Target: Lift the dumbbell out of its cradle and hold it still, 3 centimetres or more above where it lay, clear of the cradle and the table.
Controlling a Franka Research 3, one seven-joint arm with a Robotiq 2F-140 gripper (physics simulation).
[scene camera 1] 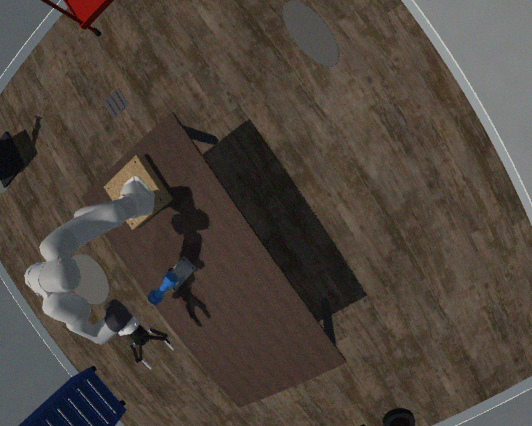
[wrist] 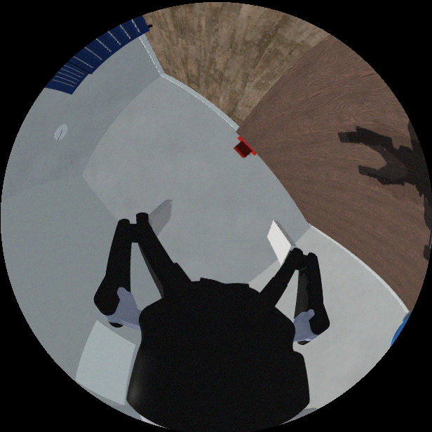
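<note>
The blue dumbbell (scene camera 1: pixel 162 288) lies near the table's edge on the robot's side in the scene view, one end over the grey cradle (scene camera 1: pixel 186 270). A small blue piece at the right rim of the wrist view may be the dumbbell; I cannot tell. My gripper (scene camera 1: pixel 160 357) (wrist: pixel 221 218) is wide open with nothing between its fingers. In the scene view it shows off the table's edge, below and to the left of the dumbbell, apart from it. How the dumbbell's underside rests in the cradle is hidden.
The brown table (scene camera 1: pixel 260 335) (wrist: pixel 345 100) runs diagonally. The arm's base stands on a tan board (scene camera 1: pixel 116 183) at its upper end. The arm's shadow falls across the table by the cradle. A blue slatted object (scene camera 1: pixel 75 400) (wrist: pixel 100 45) stands on the floor beyond the gripper.
</note>
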